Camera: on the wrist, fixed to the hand. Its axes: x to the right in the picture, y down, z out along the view.
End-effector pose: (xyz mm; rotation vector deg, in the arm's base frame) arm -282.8 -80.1 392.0 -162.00 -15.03 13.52
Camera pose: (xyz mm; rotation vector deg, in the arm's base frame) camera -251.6 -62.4 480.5 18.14 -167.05 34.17
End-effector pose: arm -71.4 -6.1 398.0 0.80 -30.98 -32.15
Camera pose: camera -33.5 -61.1 329.8 -26.94 47.40 129.81
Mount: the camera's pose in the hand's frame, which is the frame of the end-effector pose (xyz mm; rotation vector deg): 22.0 -38.4 -84.6 4.80 -60.45 -168.01
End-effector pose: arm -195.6 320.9 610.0 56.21 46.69 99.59
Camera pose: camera -260.0 346.3 544.2 -6.86 29.77 -72.06
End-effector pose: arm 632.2 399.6 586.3 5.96 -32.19 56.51
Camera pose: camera 706.7 422.9 531.3 63.77 -33.90 -117.65
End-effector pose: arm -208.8 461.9 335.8 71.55 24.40 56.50
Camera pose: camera -245.2 529.7 279.3 -0.67 43.12 -116.12
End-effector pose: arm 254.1 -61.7 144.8 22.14 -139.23 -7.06
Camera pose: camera 300.8 -104.1 216.5 -128.51 -2.09 50.00
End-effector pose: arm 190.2 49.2 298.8 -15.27 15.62 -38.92
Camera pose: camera 156.3 -6.6 229.1 33.31 68.97 129.93
